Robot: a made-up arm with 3 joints. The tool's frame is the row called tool.
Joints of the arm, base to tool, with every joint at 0 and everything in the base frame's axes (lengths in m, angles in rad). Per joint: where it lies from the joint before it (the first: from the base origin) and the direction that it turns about. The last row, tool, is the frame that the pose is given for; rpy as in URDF.
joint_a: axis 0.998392 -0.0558 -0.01 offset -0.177 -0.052 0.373
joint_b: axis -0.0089 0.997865 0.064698 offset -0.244 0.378 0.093
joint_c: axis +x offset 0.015 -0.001 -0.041
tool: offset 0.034 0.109 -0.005 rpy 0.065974 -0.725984 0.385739
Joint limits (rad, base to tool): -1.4..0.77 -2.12..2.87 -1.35..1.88
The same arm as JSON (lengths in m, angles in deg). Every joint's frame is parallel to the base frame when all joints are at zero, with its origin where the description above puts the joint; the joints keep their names.
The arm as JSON. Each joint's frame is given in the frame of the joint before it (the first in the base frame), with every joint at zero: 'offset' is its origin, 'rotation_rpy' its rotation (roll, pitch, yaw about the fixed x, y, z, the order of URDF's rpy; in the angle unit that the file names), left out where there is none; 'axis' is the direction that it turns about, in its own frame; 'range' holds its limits. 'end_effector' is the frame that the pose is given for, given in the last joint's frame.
{"length_unit": "m", "angle_unit": "deg", "chain": [
  {"id": "joint_a", "offset": [-0.177, -0.052, 0.373], "axis": [0.998392, -0.0558, -0.01], "range": [-80.21, 44.12]},
  {"id": "joint_b", "offset": [-0.244, 0.378, 0.093], "axis": [-0.0089, 0.997865, 0.064698], "range": [-121.47, 164.44]},
  {"id": "joint_c", "offset": [0.015, -0.001, -0.041], "axis": "+x", "range": [-77.35, 107.72]}
], "end_effector": {"offset": [0.034, 0.109, -0.005], "rotation_rpy": [3.78, -41.6, 22.1]}}

